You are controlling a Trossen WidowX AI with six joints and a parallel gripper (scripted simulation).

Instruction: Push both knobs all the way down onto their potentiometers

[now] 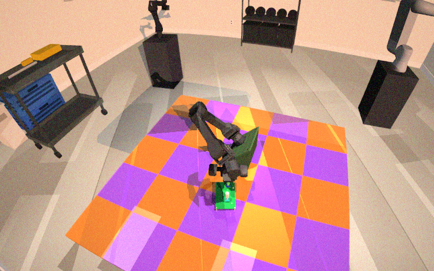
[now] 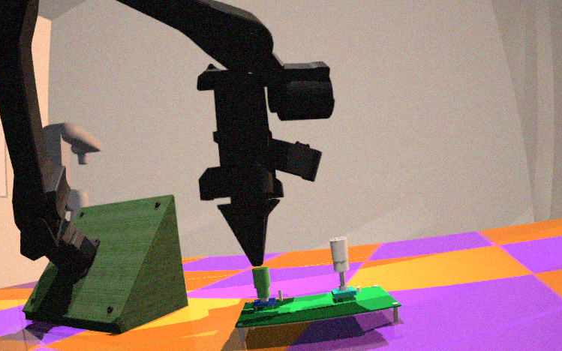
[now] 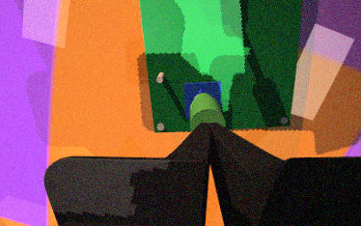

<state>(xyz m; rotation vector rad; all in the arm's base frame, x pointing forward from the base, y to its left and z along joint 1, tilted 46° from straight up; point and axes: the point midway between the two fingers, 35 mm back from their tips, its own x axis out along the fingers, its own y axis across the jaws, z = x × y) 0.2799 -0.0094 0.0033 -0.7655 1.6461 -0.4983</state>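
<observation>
Now: the white knob 9 cm ahead of my gripper tip, 2 cm to the left of it and 1 cm above it.
</observation>
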